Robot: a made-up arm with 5 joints.
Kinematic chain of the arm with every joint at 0, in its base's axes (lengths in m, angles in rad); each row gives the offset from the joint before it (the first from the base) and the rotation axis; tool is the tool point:
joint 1: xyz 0 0 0.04 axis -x
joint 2: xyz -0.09 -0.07 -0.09 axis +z
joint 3: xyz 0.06 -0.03 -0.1 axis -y
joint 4: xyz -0.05 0 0.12 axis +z
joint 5: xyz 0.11 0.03 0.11 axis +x
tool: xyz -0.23 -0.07 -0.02
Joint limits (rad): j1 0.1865..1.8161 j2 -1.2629..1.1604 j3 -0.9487..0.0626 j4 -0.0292..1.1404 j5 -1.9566..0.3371
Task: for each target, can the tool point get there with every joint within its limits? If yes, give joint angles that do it. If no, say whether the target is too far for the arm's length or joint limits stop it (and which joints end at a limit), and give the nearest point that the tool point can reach.
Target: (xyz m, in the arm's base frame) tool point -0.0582 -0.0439 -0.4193
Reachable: no: joint limits stop it (at a limit: joint 1, joint 2, joint 3, joint 4, joint 5) | nearest point -0.0176 0.0895 -0.1109 | short by 0.338 m
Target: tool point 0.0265 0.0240 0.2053
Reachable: yes | joints 1.0840 0.8150 -0.3570 0.6238 -0.7146
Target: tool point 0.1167 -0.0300 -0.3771
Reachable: no: joint limits stop it (at a limit: joint 1, joint 2, joint 3, joint 4) | nearest point 0.1324 0.0425 -0.0705 | short by 0.315 m
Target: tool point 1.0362 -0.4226 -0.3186
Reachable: no: too far | nearest point 0.1787 -0.1320 0.0767 | short by 0.988 m
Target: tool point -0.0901 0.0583 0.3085
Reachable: yes | joints 1.3944 -1.0564 -0.8625 0.2477 -0.8231
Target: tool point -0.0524 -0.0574 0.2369
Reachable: yes | joints 0.9249 -0.1898 -0.5920 0.3718 -0.1115
